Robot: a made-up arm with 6 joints. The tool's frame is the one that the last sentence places. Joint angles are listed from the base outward.
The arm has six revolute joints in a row. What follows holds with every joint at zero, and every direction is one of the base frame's.
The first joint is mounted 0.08 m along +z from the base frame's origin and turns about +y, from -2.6 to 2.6 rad.
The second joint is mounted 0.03 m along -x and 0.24 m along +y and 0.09 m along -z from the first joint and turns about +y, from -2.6 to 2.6 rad.
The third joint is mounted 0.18 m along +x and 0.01 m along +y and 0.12 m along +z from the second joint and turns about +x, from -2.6 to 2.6 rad.
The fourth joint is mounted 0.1 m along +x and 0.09 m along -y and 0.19 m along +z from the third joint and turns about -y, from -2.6 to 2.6 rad.
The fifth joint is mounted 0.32 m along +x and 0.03 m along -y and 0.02 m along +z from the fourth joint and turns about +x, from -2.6 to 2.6 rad.
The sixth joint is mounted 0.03 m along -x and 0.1 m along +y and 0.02 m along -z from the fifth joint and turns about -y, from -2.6 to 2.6 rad.
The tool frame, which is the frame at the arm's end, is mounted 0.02 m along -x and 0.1 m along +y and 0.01 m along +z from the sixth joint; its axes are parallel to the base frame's.
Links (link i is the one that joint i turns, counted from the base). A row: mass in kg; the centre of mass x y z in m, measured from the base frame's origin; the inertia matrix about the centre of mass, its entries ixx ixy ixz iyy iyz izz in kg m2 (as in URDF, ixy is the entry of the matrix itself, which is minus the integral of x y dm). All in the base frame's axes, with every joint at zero. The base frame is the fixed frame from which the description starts. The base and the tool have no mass.
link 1: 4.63; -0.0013 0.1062 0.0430; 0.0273 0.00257 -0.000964 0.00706 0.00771 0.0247
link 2: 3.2; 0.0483 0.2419 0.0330; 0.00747 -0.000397 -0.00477 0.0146 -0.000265 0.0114
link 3: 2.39; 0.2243 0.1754 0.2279; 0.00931 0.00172 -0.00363 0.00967 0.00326 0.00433
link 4: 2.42; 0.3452 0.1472 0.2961; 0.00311 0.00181 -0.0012 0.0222 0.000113 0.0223
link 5: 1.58; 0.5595 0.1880 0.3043; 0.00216 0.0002 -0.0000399 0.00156 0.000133 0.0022
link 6: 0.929; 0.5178 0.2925 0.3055; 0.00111 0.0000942 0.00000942 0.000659 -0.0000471 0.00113
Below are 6 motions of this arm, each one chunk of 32 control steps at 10 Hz.
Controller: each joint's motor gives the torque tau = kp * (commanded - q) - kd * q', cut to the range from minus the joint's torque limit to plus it. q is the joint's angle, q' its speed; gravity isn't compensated. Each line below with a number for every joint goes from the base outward.
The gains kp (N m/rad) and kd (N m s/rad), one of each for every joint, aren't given. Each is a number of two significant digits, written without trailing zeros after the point. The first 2 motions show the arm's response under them.
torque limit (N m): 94 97 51 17 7.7 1.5
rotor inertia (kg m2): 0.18 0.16 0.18 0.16 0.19 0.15
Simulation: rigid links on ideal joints. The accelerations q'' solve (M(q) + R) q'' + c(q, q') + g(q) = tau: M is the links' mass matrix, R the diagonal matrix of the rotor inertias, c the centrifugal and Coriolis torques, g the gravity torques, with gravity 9.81 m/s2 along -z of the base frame. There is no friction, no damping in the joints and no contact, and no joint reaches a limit. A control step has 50 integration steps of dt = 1/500 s. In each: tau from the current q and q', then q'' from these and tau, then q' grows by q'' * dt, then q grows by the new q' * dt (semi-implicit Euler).
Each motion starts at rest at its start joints. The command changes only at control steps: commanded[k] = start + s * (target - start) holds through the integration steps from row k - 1 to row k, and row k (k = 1, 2, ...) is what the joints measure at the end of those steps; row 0 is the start. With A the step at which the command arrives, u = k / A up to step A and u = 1 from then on. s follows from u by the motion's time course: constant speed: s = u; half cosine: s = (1 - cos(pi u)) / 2; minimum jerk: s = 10 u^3 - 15 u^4 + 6 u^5; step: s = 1 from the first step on.
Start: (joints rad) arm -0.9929 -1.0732 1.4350 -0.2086 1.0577 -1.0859
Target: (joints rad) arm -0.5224 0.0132 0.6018 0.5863 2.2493 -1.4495
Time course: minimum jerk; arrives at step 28
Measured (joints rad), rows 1 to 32:
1: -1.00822 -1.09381 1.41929 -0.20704 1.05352 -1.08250
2: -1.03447 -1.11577 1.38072 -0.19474 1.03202 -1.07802
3: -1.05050 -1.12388 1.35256 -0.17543 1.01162 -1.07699
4: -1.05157 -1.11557 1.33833 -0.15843 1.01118 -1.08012
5: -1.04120 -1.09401 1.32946 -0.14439 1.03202 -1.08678
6: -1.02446 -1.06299 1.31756 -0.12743 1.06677 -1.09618
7: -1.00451 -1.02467 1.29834 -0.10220 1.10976 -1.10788
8: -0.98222 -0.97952 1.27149 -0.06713 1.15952 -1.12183
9: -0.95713 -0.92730 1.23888 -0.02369 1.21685 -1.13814
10: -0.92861 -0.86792 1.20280 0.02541 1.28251 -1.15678
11: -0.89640 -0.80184 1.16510 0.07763 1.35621 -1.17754
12: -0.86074 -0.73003 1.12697 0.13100 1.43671 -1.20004
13: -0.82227 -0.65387 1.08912 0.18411 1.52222 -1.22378
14: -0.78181 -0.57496 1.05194 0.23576 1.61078 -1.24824
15: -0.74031 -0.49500 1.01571 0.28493 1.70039 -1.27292
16: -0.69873 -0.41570 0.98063 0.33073 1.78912 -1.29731
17: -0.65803 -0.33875 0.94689 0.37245 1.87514 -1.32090
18: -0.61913 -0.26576 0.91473 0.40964 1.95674 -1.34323
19: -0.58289 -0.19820 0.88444 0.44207 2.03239 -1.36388
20: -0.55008 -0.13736 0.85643 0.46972 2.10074 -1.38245
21: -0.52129 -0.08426 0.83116 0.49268 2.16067 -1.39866
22: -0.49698 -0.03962 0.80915 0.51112 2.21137 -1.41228
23: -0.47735 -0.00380 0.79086 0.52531 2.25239 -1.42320
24: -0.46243 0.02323 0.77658 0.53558 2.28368 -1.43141
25: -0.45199 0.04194 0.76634 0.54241 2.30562 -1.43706
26: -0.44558 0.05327 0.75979 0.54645 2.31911 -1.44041
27: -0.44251 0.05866 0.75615 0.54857 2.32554 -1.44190
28: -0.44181 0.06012 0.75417 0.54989 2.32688 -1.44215
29: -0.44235 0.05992 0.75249 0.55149 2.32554 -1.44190
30: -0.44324 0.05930 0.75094 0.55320 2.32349 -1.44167
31: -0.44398 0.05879 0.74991 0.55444 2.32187 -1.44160
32: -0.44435 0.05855 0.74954 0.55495 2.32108 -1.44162
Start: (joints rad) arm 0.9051 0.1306 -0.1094 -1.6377 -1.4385 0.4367
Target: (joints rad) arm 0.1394 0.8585 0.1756 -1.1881 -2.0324 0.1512
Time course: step
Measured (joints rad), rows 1 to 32:
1: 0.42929 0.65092 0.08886 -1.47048 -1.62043 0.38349
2: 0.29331 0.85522 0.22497 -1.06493 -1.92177 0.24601
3: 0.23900 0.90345 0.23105 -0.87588 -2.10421 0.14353
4: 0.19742 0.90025 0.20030 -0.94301 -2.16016 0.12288
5: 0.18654 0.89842 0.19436 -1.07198 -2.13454 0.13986
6: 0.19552 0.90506 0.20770 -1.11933 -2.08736 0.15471
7: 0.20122 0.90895 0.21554 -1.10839 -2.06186 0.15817
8: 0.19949 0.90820 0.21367 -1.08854 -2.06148 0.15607
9: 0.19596 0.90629 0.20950 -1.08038 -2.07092 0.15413
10: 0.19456 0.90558 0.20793 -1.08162 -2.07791 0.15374
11: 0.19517 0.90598 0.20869 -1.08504 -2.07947 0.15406
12: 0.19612 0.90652 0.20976 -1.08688 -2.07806 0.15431
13: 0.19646 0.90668 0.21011 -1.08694 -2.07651 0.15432
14: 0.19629 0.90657 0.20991 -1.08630 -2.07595 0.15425
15: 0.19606 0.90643 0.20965 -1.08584 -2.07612 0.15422
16: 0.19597 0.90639 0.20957 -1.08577 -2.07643 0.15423
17: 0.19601 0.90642 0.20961 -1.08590 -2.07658 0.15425
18: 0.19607 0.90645 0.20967 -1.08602 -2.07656 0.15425
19: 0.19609 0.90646 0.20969 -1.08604 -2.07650 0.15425
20: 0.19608 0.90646 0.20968 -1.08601 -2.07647 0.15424
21: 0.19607 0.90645 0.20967 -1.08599 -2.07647 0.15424
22: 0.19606 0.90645 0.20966 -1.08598 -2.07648 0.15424
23: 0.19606 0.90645 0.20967 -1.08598 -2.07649 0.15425
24: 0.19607 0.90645 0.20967 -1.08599 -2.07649 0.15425
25: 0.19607 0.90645 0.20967 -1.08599 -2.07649 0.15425
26: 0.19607 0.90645 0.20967 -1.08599 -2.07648 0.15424
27: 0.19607 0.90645 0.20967 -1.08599 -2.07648 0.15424
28: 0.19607 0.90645 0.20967 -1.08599 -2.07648 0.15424
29: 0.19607 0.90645 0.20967 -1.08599 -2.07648 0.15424
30: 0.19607 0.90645 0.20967 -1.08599 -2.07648 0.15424
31: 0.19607 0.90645 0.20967 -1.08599 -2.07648 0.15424
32: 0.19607 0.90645 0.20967 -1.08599 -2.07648 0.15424
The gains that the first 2 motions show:
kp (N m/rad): 280 440 120 66 24 20
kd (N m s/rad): 27 36 9.2 5 2.7 1.8
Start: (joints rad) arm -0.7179 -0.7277 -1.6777 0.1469 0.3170 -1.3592
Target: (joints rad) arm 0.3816 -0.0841 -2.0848 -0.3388 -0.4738 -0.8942
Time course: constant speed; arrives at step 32
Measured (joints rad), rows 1 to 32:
1: -0.70979 -0.73160 -1.69110 0.15719 0.31168 -1.34874
2: -0.68647 -0.71982 -1.70153 0.16277 0.30054 -1.32936
3: -0.64917 -0.69628 -1.72139 0.15025 0.28166 -1.31084
4: -0.60438 -0.66724 -1.74846 0.12934 0.25419 -1.29571
5: -0.55790 -0.63745 -1.77568 0.10953 0.22344 -1.28229
6: -0.51306 -0.60932 -1.79928 0.09329 0.19503 -1.26877
7: -0.47053 -0.58307 -1.81923 0.07895 0.17045 -1.25469
8: -0.42954 -0.55792 -1.83719 0.06464 0.14809 -1.24032
9: -0.38911 -0.53305 -1.85461 0.04985 0.12607 -1.22602
10: -0.34866 -0.50808 -1.87211 0.03503 0.10368 -1.21187
11: -0.30813 -0.48299 -1.88965 0.02068 0.08124 -1.19782
12: -0.26771 -0.45796 -1.90693 0.00695 0.05918 -1.18382
13: -0.22760 -0.43316 -1.92372 -0.00630 0.03767 -1.16983
14: -0.18793 -0.40866 -1.93992 -0.01931 0.01656 -1.15586
15: -0.14873 -0.38450 -1.95554 -0.03221 -0.00436 -1.14192
16: -0.11001 -0.36065 -1.97062 -0.04504 -0.02523 -1.12800
17: -0.07172 -0.33710 -1.98522 -0.05779 -0.04610 -1.11411
18: -0.03387 -0.31384 -1.99936 -0.07042 -0.06695 -1.10023
19: 0.00356 -0.29087 -2.01308 -0.08296 -0.08779 -1.08636
20: 0.04058 -0.26819 -2.02638 -0.09542 -0.10865 -1.07251
21: 0.07716 -0.24579 -2.03929 -0.10784 -0.12957 -1.05866
22: 0.11334 -0.22369 -2.05181 -0.12025 -0.15060 -1.04481
23: 0.14910 -0.20186 -2.06399 -0.13266 -0.17177 -1.03097
24: 0.18447 -0.18031 -2.07582 -0.14509 -0.19312 -1.01711
25: 0.21945 -0.15903 -2.08735 -0.15756 -0.21465 -1.00326
26: 0.25406 -0.13800 -2.09860 -0.17006 -0.23640 -0.98939
27: 0.28832 -0.11722 -2.10958 -0.18260 -0.25837 -0.97551
28: 0.32224 -0.09668 -2.12033 -0.19520 -0.28059 -0.96162
29: 0.35583 -0.07637 -2.13085 -0.20787 -0.30307 -0.94771
30: 0.38911 -0.05628 -2.14118 -0.22061 -0.32583 -0.93377
31: 0.42209 -0.03641 -2.15133 -0.23343 -0.34888 -0.91982
32: 0.45479 -0.01673 -2.16132 -0.24633 -0.37223 -0.90584

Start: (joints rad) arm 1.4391 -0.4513 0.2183 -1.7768 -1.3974 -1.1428
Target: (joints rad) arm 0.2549 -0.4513 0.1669 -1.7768 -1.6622 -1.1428
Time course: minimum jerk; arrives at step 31
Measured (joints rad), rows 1 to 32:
1: 1.45391 -0.42414 0.23333 -1.71036 -1.40038 -1.14333
2: 1.46408 -0.40857 0.25306 -1.62535 -1.40302 -1.14603
3: 1.46086 -0.40640 0.25409 -1.60232 -1.40332 -1.14865
4: 1.45090 -0.40763 0.24975 -1.61924 -1.40488 -1.14905
5: 1.43606 -0.40825 0.24780 -1.63623 -1.40872 -1.14800
6: 1.41537 -0.40805 0.24771 -1.63995 -1.41426 -1.14714
7: 1.38806 -0.40750 0.24804 -1.63688 -1.42125 -1.14713
8: 1.35391 -0.40689 0.24818 -1.63496 -1.42990 -1.14763
9: 1.31303 -0.40628 0.24809 -1.63623 -1.44043 -1.14814
10: 1.26571 -0.40567 0.24793 -1.63919 -1.45282 -1.14848
11: 1.21250 -0.40504 0.24778 -1.64242 -1.46688 -1.14873
12: 1.15407 -0.40442 0.24764 -1.64576 -1.48233 -1.14902
13: 1.09125 -0.40387 0.24746 -1.64963 -1.49886 -1.14937
14: 1.02499 -0.40345 0.24719 -1.65433 -1.51615 -1.14975
15: 0.95630 -0.40322 0.24677 -1.65985 -1.53387 -1.15013
16: 0.88630 -0.40319 0.24621 -1.66606 -1.55168 -1.15047
17: 0.81611 -0.40339 0.24547 -1.67281 -1.56923 -1.15079
18: 0.74687 -0.40383 0.24455 -1.67999 -1.58621 -1.15108
19: 0.67973 -0.40449 0.24347 -1.68744 -1.60231 -1.15134
20: 0.61577 -0.40534 0.24222 -1.69500 -1.61730 -1.15156
21: 0.55600 -0.40634 0.24087 -1.70246 -1.63097 -1.15175
22: 0.50134 -0.40743 0.23946 -1.70962 -1.64316 -1.15190
23: 0.45256 -0.40854 0.23806 -1.71631 -1.65378 -1.15202
24: 0.41025 -0.40962 0.23673 -1.72236 -1.66278 -1.15211
25: 0.37482 -0.41061 0.23556 -1.72764 -1.67014 -1.15218
26: 0.34642 -0.41146 0.23458 -1.73206 -1.67591 -1.15223
27: 0.32492 -0.41212 0.23385 -1.73557 -1.68018 -1.15226
28: 0.30990 -0.41259 0.23337 -1.73817 -1.68309 -1.15229
29: 0.30057 -0.41286 0.23315 -1.73992 -1.68481 -1.15231
30: 0.29580 -0.41296 0.23315 -1.74093 -1.68560 -1.15232
31: 0.29404 -0.41292 0.23330 -1.74138 -1.68578 -1.15233
32: 0.29357 -0.41281 0.23350 -1.74146 -1.68568 -1.15234

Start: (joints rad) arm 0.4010 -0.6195 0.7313 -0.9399 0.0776 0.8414
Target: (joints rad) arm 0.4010 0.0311 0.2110 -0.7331 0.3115 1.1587
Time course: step
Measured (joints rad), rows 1 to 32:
1: 0.36224 -0.20395 0.33952 -0.79259 0.17413 0.88506
2: 0.47781 0.05358 0.24960 -0.70056 0.30038 1.02968
3: 0.53508 0.13137 0.27587 -0.78275 0.33045 1.17328
4: 0.53157 0.13211 0.27194 -0.82709 0.29607 1.23823
5: 0.50499 0.11360 0.25620 -0.79340 0.27335 1.22356
6: 0.48495 0.10074 0.24804 -0.75368 0.28319 1.18029
7: 0.47880 0.09758 0.24764 -0.74634 0.30033 1.15748
8: 0.48215 0.10058 0.25025 -0.75895 0.30503 1.15691
9: 0.48741 0.10439 0.25260 -0.77091 0.29882 1.16400
10: 0.48991 0.10597 0.25336 -0.77426 0.29160 1.16877
11: 0.48951 0.10552 0.25291 -0.77158 0.28911 1.16950
12: 0.48812 0.10450 0.25225 -0.76812 0.29069 1.16835
13: 0.48725 0.10392 0.25194 -0.76669 0.29309 1.16733
14: 0.48719 0.10393 0.25200 -0.76712 0.29423 1.16705
15: 0.48753 0.10419 0.25217 -0.76807 0.29402 1.16721
16: 0.48781 0.10438 0.25228 -0.76860 0.29333 1.16744
17: 0.48787 0.10441 0.25229 -0.76860 0.29290 1.16753
18: 0.48780 0.10435 0.25224 -0.76836 0.29287 1.16751
19: 0.48772 0.10429 0.25221 -0.76818 0.29304 1.16747
20: 0.48768 0.10427 0.25220 -0.76815 0.29318 1.16744
21: 0.48770 0.10428 0.25221 -0.76820 0.29322 1.16744
22: 0.48772 0.10430 0.25222 -0.76826 0.29318 1.16745
23: 0.48773 0.10431 0.25222 -0.76827 0.29314 1.16745
24: 0.48773 0.10431 0.25222 -0.76826 0.29312 1.16746
25: 0.48773 0.10430 0.25222 -0.76825 0.29313 1.16745
26: 0.48772 0.10430 0.25222 -0.76824 0.29314 1.16745
27: 0.48772 0.10430 0.25222 -0.76824 0.29315 1.16745
28: 0.48772 0.10430 0.25222 -0.76825 0.29315 1.16745
29: 0.48772 0.10430 0.25222 -0.76825 0.29314 1.16745
30: 0.48772 0.10430 0.25222 -0.76825 0.29314 1.16745
31: 0.48772 0.10430 0.25222 -0.76825 0.29314 1.16745
32: 0.48772 0.10430 0.25222 -0.76825 0.29314 1.16745

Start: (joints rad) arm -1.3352 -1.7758 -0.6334 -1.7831 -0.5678 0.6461
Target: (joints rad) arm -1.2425 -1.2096 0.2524 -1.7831 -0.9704 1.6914
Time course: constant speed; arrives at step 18
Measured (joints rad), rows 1 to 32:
1: -1.34848 -1.78145 -0.61380 -1.79959 -0.59201 0.67075
2: -1.35879 -1.76639 -0.57368 -1.83237 -0.63899 0.72685
3: -1.35523 -1.73686 -0.52590 -1.85014 -0.68176 0.79403
4: -1.34857 -1.70457 -0.47808 -1.85179 -0.71024 0.85769
5: -1.34335 -1.67315 -0.43080 -1.85112 -0.72889 0.91577
6: -1.33936 -1.64246 -0.38370 -1.85502 -0.74546 0.97164
7: -1.33567 -1.61190 -0.33663 -1.86237 -0.76399 1.02796
8: -1.33179 -1.58120 -0.28948 -1.87016 -0.78450 1.08526
9: -1.32767 -1.55032 -0.24220 -1.87690 -0.80544 1.14301
10: -1.32337 -1.51932 -0.19476 -1.88259 -0.82573 1.20074
11: -1.31894 -1.48825 -0.14714 -1.88771 -0.84516 1.25835
12: -1.31440 -1.45710 -0.09936 -1.89255 -0.86400 1.31591
13: -1.30973 -1.42586 -0.05140 -1.89715 -0.88256 1.37353
14: -1.30492 -1.39454 -0.00325 -1.90143 -0.90096 1.43124
15: -1.29996 -1.36311 0.04510 -1.90532 -0.91924 1.48904
16: -1.29483 -1.33158 0.09367 -1.90880 -0.93741 1.54693
17: -1.28954 -1.29993 0.14247 -1.91189 -0.95547 1.60490
18: -1.28408 -1.26818 0.19151 -1.91459 -0.97349 1.66295
19: -1.27962 -1.25688 0.20940 -1.91297 -0.98285 1.69648
20: -1.28059 -1.25606 0.20757 -1.91403 -0.98351 1.69926
21: -1.28189 -1.25673 0.20502 -1.91731 -0.98194 1.69080
22: -1.28230 -1.25691 0.20452 -1.91913 -0.98105 1.68486
23: -1.28231 -1.25684 0.20468 -1.91895 -0.98089 1.68384
24: -1.28226 -1.25677 0.20483 -1.91816 -0.98094 1.68502
25: -1.28225 -1.25675 0.20488 -1.91776 -0.98096 1.68604
26: -1.28225 -1.25675 0.20487 -1.91778 -0.98095 1.68630
27: -1.28226 -1.25676 0.20485 -1.91794 -0.98096 1.68614
28: -1.28226 -1.25676 0.20484 -1.91803 -0.98099 1.68597
29: -1.28226 -1.25676 0.20484 -1.91802 -0.98100 1.68591
30: -1.28226 -1.25676 0.20484 -1.91799 -0.98100 1.68593
31: -1.28226 -1.25676 0.20484 -1.91798 -0.98099 1.68596
32: -1.28226 -1.25676 0.20485 -1.91798 -0.98098 1.68597

